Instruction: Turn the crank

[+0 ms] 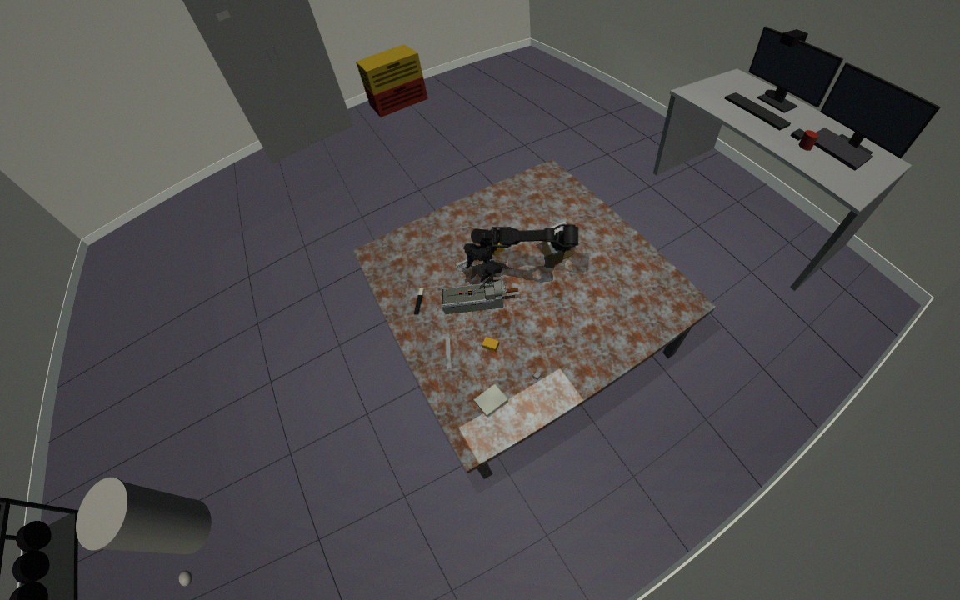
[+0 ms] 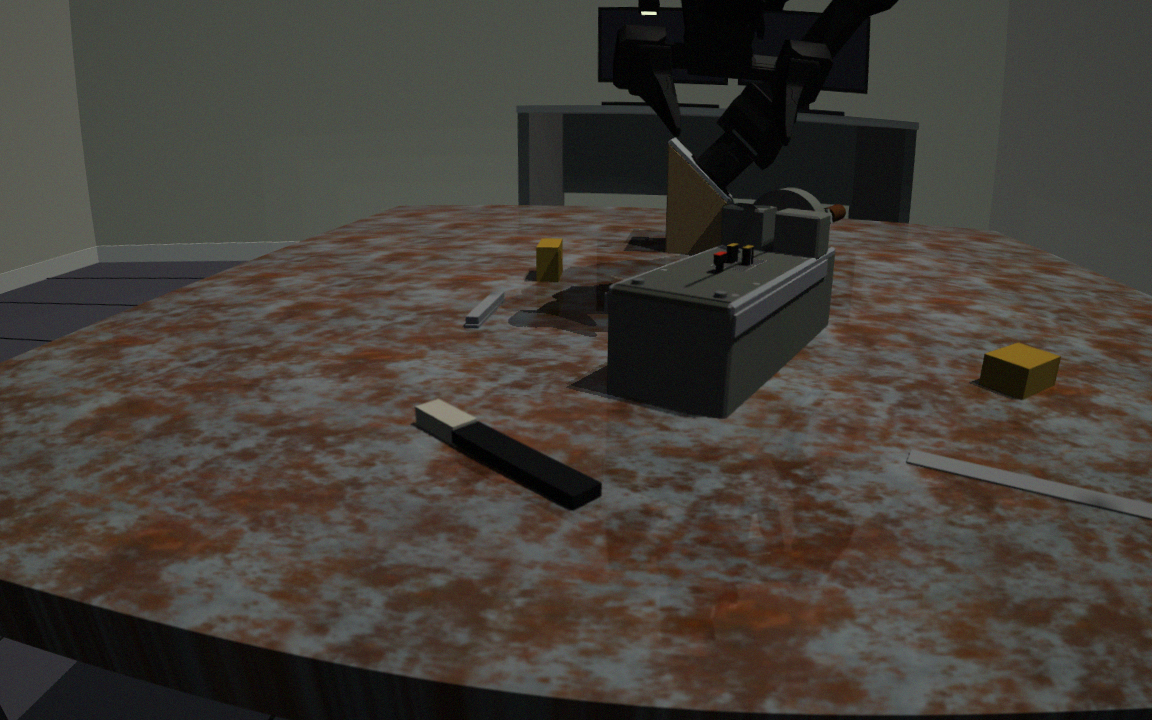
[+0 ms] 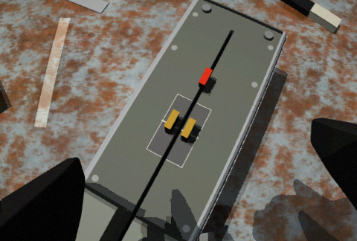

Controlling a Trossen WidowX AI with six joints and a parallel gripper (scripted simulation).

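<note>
The brown crank handle lies 11 cm behind my gripper tip, 12 cm to the left of it and 7 cm below it. Round my gripper tip: red pointer (7 cm ahead, 2 cm to the right, 9 cm below); then small grey bar (7 cm behind, 22 cm to the right, 17 cm below); then grey strip (26 cm ahead, 15 cm to the left, 17 cm below).
</note>
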